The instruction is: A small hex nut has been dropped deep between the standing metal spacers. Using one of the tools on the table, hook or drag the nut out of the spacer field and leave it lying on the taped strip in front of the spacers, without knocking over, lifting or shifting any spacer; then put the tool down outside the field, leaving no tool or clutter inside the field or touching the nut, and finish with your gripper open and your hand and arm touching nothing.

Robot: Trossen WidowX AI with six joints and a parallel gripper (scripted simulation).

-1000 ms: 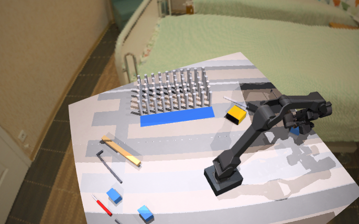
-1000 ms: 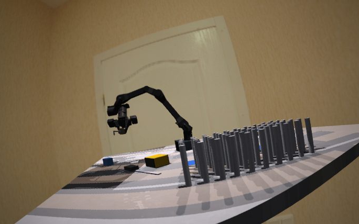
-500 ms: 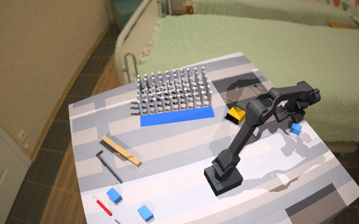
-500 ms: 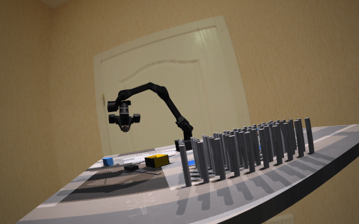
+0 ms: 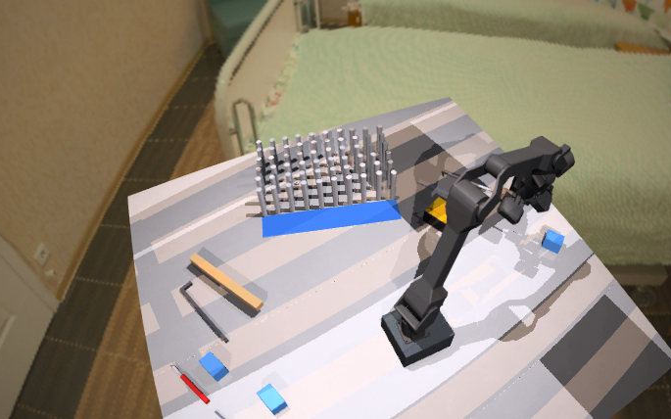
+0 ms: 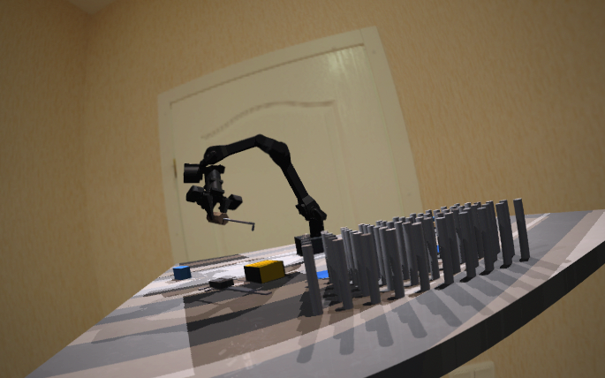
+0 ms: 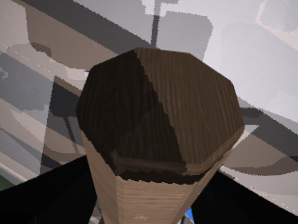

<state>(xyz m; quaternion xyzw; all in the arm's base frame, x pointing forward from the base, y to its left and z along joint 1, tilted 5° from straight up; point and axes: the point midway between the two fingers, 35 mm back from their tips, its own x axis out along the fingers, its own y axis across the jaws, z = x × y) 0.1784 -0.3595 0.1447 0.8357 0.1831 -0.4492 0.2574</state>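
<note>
Now: gripper tip 80 mm short of the brown-handled tool, 50 mm to the right of it and 10 mm above it. From my gripper tip the other things lie so: blue taped strip: 420 mm to the left, 240 mm ahead, 180 mm below; hex nut: 490 mm to the left, 420 mm ahead, 180 mm below; red-handled tool: 930 mm to the left, 170 mm below, 150 mm behind.
</note>
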